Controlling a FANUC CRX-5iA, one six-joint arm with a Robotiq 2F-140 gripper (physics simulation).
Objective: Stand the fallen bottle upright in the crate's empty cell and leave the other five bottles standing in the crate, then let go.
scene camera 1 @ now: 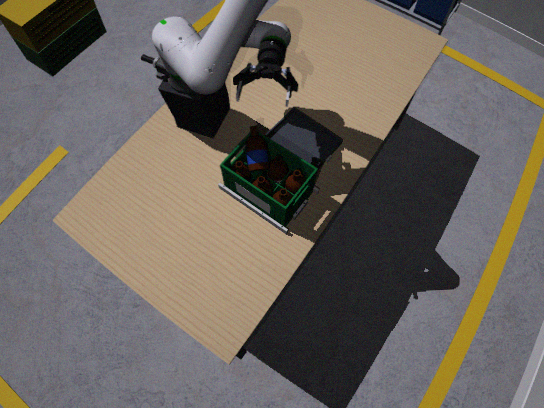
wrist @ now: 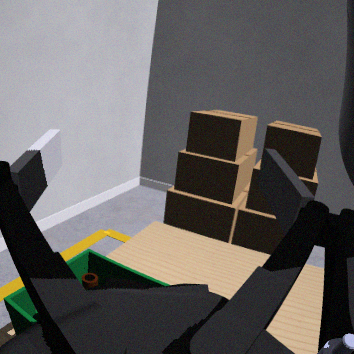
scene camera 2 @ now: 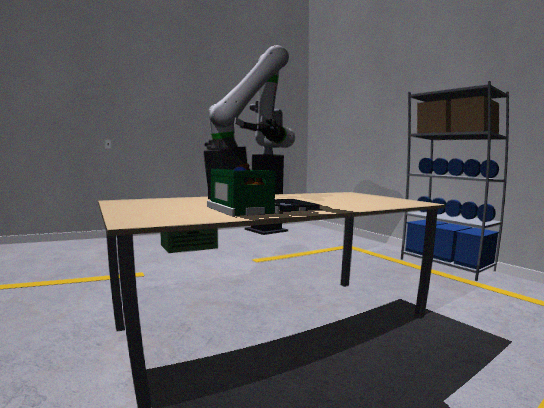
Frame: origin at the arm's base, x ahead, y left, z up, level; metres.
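Seen in the pictures: gripper, fingertip midpoint: (scene camera 1: 261,100) (wrist: 160,155) (scene camera 2: 247,119); arm's base, origin of the base link: (scene camera 2: 224,148).
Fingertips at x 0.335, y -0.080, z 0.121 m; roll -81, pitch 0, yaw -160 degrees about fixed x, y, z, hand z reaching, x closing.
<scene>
Offsets run from my fingertips to a thing's top centre. "spot": to the spot under its first point. Level surfaces: height alone.
The blue-labelled bottle {dx -0.017, dy -0.016, dz -0.202 m} (scene camera 1: 257,157) (scene camera 2: 241,169) is tilted in the green crate {dx +0.060, dy -0.071, dz -0.232 m} (scene camera 1: 277,211) (scene camera 2: 255,200) (wrist: 107,269), with its neck at the back corner of the rim and its label facing up. It is not upright. How its base rests is hidden. Several other brown bottles, one of them a bottle {dx +0.153, dy -0.043, dz -0.244 m} (scene camera 1: 297,179) on the right, stand in the crate with their necks up. In the wrist view one bottle mouth {spot: dx +0.136, dy -0.121, dz -0.243 m} (wrist: 90,280) shows inside the crate; whose it is I cannot tell. My gripper (scene camera 1: 263,100) (wrist: 160,155) is wide open and empty, above and behind the crate, apart from the bottles.
A dark flat panel {dx +0.083, dy +0.188, dz -0.381 m} (scene camera 1: 320,132) lies on the table {dz -0.407 m} (scene camera 1: 190,225) (scene camera 2: 165,215) behind the crate. A pale metal rail {dx +0.043, dy -0.168, dz -0.377 m} (scene camera 1: 252,207) runs along the crate's front base. The black robot pedestal (scene camera 1: 197,112) stands to the left. Stacked boxes (wrist: 212,172) show beyond the table in the wrist view.
</scene>
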